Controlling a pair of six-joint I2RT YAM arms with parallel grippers.
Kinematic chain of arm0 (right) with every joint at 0, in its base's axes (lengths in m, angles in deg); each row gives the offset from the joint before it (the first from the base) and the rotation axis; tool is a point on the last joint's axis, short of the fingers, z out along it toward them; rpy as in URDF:
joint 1: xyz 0 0 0.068 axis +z
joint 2: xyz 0.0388 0.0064 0.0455 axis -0.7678 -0.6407 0
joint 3: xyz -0.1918 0.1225 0.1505 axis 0.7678 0.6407 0
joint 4: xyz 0.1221 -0.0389 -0.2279 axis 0.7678 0.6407 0
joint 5: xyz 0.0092 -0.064 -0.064 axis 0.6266 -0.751 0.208
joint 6: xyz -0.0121 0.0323 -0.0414 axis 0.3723 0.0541 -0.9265
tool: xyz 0 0 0 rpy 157.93 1.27 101.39
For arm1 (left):
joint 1: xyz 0 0 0.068 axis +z
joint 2: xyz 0.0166 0.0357 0.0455 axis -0.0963 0.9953 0
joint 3: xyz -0.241 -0.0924 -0.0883 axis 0.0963 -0.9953 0
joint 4: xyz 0.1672 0.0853 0.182 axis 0.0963 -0.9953 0
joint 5: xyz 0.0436 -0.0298 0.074 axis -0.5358 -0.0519 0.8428
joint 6: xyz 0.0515 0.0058 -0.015 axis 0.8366 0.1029 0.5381
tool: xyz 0 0 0 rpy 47.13 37.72 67.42
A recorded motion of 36 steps. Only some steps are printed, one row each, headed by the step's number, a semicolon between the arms.
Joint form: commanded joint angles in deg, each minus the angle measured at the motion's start. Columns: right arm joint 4, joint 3, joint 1, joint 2, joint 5, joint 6; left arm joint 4, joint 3, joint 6, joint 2, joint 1, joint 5.
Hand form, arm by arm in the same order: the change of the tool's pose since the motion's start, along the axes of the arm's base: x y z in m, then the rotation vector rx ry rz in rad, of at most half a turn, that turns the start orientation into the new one. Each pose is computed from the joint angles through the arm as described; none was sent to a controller.
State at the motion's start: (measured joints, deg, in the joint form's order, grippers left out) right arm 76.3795 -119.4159 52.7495 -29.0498 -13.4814 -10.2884; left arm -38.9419 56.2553 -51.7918 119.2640 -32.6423 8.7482
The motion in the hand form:
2: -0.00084 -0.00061 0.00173 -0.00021 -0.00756 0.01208; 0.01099 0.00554 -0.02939 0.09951 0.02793 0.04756
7: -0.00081 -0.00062 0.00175 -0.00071 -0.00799 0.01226; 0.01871 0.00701 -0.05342 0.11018 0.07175 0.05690
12: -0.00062 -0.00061 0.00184 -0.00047 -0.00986 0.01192; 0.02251 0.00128 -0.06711 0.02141 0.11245 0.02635
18: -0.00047 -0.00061 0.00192 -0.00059 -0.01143 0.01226; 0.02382 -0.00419 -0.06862 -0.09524 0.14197 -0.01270
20: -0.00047 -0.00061 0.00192 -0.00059 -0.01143 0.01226; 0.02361 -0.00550 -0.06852 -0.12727 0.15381 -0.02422
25: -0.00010 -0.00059 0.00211 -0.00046 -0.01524 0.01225; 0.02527 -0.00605 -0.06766 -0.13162 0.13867 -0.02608
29: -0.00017 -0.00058 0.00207 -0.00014 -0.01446 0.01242; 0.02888 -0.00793 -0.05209 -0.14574 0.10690 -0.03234
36: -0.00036 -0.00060 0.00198 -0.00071 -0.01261 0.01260; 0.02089 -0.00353 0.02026 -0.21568 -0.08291 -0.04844
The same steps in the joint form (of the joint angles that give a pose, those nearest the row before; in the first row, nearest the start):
2: 0.09 -0.28 -0.26 0.15 0.39 -0.87; 1.44 -0.35 -0.09 5.09 1.16 4.66
7: 0.07 -0.28 -0.26 0.15 0.37 -0.90; 3.19 -0.35 -0.09 9.33 1.97 4.07
12: -0.04 -0.28 -0.26 0.15 0.37 -0.87; 5.73 -0.35 -0.09 11.71 1.97 -1.79
18: -0.13 -0.28 -0.26 0.15 0.37 -0.90; 7.48 -0.33 -0.09 12.06 1.97 -8.90
20: -0.13 -0.28 -0.26 0.15 0.37 -0.90; 7.67 -0.33 -0.09 12.07 1.97 -10.95
25: -0.35 -0.28 -0.26 0.15 0.37 -0.90; 8.48 -0.26 0.00 12.04 1.99 -10.84
29: -0.31 -0.28 -0.26 0.15 0.39 -0.90; 7.39 1.46 0.15 10.67 1.97 -10.88
36: -0.20 -0.29 -0.26 0.15 0.37 -0.92; 6.77 2.97 0.42 -0.02 1.99 -10.16

